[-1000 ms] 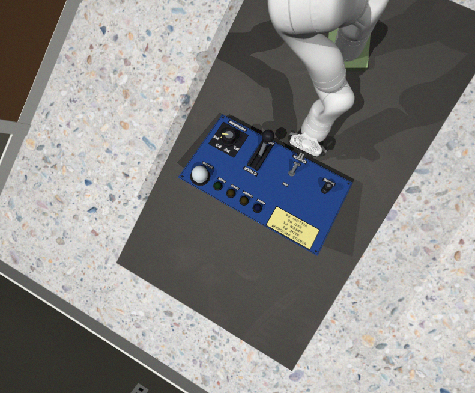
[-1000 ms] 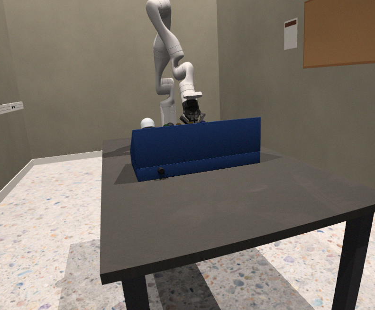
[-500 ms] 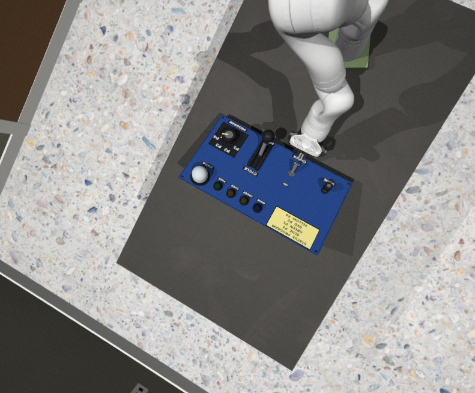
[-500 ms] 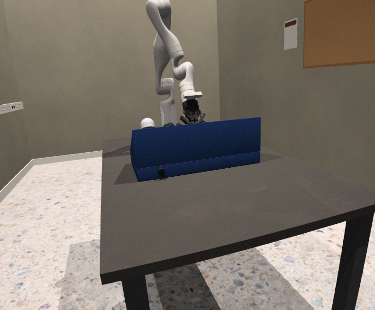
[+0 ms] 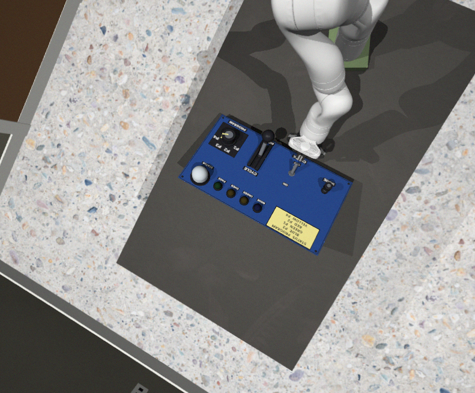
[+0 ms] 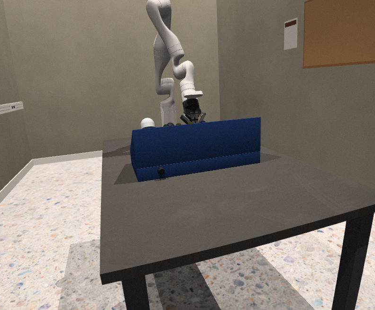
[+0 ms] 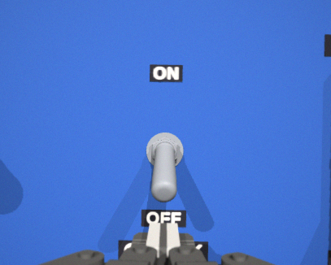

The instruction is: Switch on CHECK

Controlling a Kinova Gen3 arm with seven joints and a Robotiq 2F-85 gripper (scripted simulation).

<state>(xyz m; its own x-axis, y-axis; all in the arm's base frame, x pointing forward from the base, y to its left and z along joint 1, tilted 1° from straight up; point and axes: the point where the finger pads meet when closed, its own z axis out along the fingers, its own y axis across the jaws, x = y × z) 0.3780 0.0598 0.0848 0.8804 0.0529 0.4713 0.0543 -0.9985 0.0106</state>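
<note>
My gripper is now 5 cm short of the check toggle and 1 cm above it. The rest, counted from my hand: cycle lever 12 cm to the right, 4 cm ahead; program dial 24 cm to the right, 7 cm ahead, 2 cm below; mode knob 12 cm to the left, 5 cm ahead, 1 cm below.
</note>
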